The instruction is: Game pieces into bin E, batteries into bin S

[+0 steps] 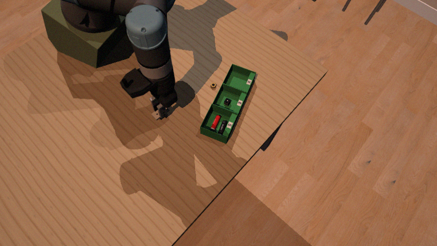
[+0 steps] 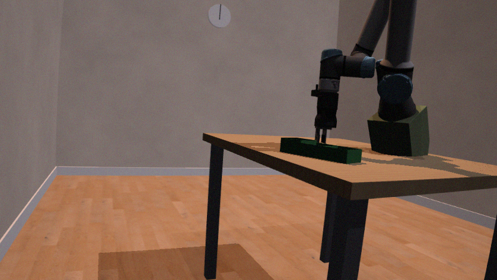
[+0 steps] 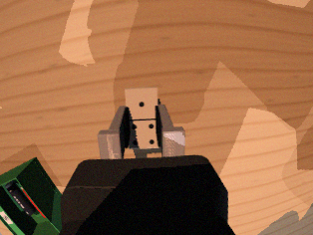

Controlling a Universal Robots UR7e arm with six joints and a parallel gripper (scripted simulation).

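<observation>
Right now my hand is 13 cm short of the green three-compartment bin, 17 cm to the right of it and 2 cm above it. Also, from my hand: red battery 14 cm ahead, 9 cm to the left, 3 cm below; domino 1 cm below; black battery 17 cm ahead, 9 cm to the left, 3 cm below.
</observation>
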